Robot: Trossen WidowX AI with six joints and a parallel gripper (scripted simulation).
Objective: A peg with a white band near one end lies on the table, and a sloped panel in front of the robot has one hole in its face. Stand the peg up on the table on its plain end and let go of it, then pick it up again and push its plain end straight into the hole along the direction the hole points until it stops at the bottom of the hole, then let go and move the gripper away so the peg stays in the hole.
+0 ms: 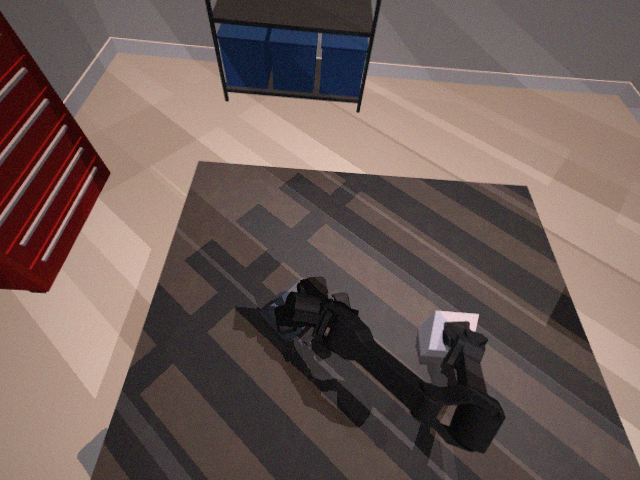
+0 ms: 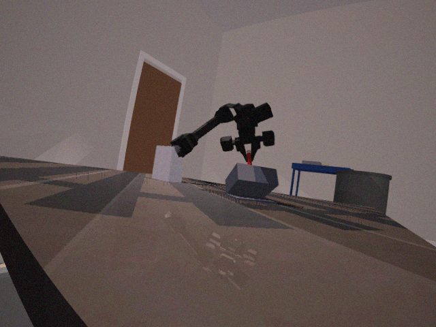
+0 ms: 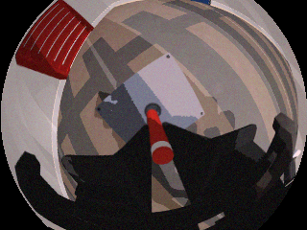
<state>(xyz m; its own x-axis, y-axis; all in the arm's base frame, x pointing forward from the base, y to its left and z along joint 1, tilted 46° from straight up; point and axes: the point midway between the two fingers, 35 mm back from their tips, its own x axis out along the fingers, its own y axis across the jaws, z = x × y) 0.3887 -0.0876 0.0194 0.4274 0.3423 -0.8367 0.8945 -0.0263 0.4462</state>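
My gripper tip is now 10 mm to the right of the red peg, 10 mm below it and 10 mm past it. From my gripper tip the other things lie so: sloped grey panel: 70 mm below, 30 mm to the right, 20 mm ahead.
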